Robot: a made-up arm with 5 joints.
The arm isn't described. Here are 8 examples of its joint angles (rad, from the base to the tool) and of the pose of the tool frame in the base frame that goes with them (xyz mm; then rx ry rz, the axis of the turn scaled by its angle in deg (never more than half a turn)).
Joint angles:
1: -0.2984 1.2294 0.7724 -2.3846 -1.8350
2: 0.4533 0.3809 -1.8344 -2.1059 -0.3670
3: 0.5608 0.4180 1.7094 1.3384 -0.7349
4: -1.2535 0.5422 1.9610 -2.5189 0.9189
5: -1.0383 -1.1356 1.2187 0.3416 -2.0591
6: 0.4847 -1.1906 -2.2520 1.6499 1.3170
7: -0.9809 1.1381 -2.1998 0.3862 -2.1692
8: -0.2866 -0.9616 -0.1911 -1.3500 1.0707
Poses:
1: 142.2 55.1 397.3 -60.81 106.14 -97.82
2: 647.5 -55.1 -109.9 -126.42 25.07 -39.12
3: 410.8 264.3 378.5 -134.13 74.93 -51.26
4: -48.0 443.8 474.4 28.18 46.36 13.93
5: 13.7 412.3 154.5 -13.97 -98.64 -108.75
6: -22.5 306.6 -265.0 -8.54 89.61 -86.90
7: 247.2 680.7 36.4 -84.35 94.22 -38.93
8: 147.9 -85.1 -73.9 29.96 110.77 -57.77
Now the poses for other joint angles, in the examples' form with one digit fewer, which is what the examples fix.
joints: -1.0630 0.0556 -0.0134 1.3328 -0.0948
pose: 233 206 42 -52.0 -6.5 62.4
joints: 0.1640 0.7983 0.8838 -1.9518 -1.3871
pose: 167 78 440 37.8 -89.1 92.2
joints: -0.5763 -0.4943 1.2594 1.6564 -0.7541
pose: 210 363 192 -150.2 26.2 83.4
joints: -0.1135 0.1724 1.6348 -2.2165 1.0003
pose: 330 363 357 17.7 22.7 -41.5
